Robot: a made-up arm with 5 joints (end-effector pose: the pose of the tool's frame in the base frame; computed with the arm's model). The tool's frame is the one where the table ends.
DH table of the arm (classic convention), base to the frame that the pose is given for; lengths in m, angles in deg. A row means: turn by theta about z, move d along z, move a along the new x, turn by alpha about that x. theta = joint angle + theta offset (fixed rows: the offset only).
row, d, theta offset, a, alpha
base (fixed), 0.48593, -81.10, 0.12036, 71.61
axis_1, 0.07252, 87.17, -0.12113, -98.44
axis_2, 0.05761, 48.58, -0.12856, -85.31
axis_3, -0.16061, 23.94, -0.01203, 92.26
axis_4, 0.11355, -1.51, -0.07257, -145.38
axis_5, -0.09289, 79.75, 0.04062, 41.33
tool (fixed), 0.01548, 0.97, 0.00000, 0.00
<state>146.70 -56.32 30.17 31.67 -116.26</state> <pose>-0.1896 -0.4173 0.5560 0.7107 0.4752 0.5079 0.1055</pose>
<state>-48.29 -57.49 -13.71 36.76 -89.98</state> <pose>-0.2593 0.2147 0.5909 0.2990 -0.8944 0.2336 -0.2366</pose>
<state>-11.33 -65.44 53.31 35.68 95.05</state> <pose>-0.3651 0.0452 0.4608 0.0020 0.4299 0.8992 -0.0817</pose>
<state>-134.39 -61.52 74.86 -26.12 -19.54</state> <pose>-0.1806 -0.1591 0.7435 0.1923 -0.4307 -0.6990 -0.5376</pose>
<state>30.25 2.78 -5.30 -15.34 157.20</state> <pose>-0.3475 0.0514 0.3645 0.3367 0.6723 0.4217 -0.5067</pose>
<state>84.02 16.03 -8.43 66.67 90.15</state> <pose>-0.3039 -0.0180 0.3739 0.3399 0.1434 -0.1291 0.9205</pose>
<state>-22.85 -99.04 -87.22 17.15 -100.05</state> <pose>-0.1002 0.1410 0.0848 0.5541 0.6292 0.0186 0.5448</pose>
